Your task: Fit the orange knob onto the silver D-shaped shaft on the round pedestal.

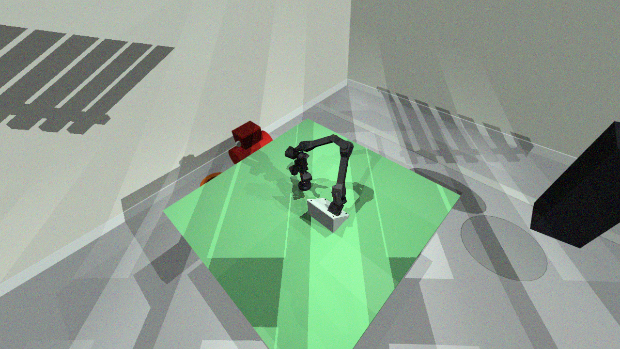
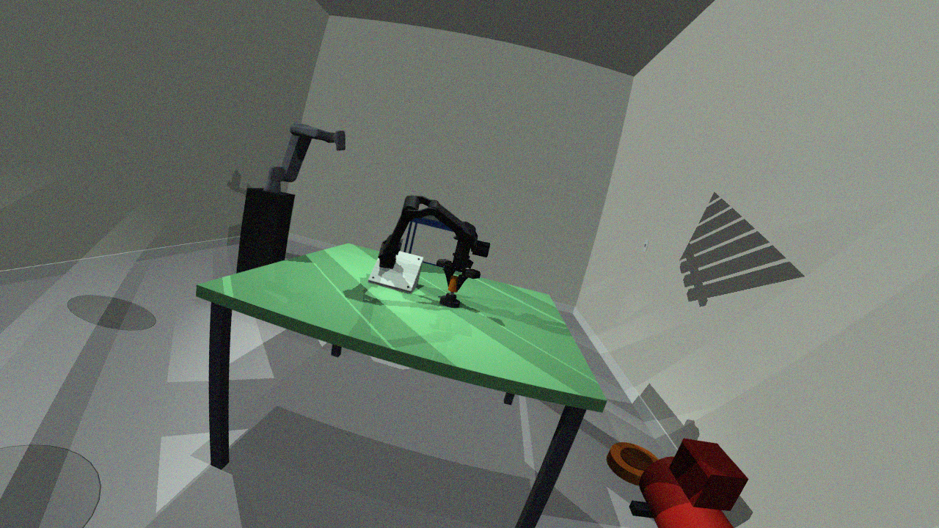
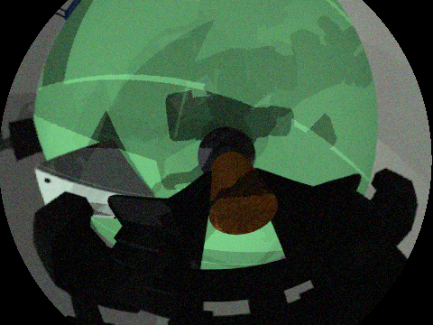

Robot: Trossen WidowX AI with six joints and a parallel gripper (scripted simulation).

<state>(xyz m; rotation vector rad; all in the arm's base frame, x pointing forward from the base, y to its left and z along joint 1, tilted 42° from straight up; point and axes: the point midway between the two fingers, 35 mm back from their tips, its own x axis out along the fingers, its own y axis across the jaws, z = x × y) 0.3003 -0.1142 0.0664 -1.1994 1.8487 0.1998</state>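
Right now the orange knob is 3 cm above my gripper tip. From my gripper tip the other things lie so: dark round pedestal 4 cm below.
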